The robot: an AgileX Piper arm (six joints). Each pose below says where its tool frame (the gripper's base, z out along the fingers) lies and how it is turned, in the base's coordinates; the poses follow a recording.
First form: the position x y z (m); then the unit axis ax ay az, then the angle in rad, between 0 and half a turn.
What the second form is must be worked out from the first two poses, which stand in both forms.
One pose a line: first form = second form
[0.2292, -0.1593, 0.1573, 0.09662, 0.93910, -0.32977, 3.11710] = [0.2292, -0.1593, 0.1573, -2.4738, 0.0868, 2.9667]
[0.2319, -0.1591, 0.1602, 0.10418, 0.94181, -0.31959, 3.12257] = [0.2319, -0.1591, 0.1602, -2.4955, 0.0846, 2.9496]
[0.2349, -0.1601, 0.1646, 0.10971, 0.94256, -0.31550, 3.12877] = [0.2349, -0.1601, 0.1646, -2.5040, 0.0814, 2.9367]
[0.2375, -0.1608, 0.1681, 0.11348, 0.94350, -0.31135, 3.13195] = [0.2375, -0.1608, 0.1681, -2.5127, 0.0798, 2.9282]
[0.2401, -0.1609, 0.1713, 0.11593, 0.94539, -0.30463, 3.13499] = [0.2401, -0.1609, 0.1713, -2.5266, 0.0769, 2.9220]
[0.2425, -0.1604, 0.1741, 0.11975, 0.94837, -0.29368, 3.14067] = [0.2425, -0.1604, 0.1741, -2.5492, 0.0713, 2.9121]
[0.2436, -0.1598, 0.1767, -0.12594, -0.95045, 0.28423, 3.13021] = [0.2436, -0.1598, 0.1767, -2.5679, 0.0608, 2.8961]
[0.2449, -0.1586, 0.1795, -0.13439, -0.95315, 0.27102, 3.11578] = [0.2449, -0.1586, 0.1795, -2.5940, 0.0483, 2.8750]
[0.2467, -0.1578, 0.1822, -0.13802, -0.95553, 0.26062, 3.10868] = [0.2467, -0.1578, 0.1822, -2.6147, 0.0405, 2.8656]
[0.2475, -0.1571, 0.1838, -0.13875, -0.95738, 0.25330, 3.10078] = [0.2475, -0.1571, 0.1838, -2.6287, 0.0312, 2.8619]
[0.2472, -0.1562, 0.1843, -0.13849, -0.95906, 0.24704, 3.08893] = [0.2472, -0.1562, 0.1843, -2.6399, 0.0179, 2.8594]
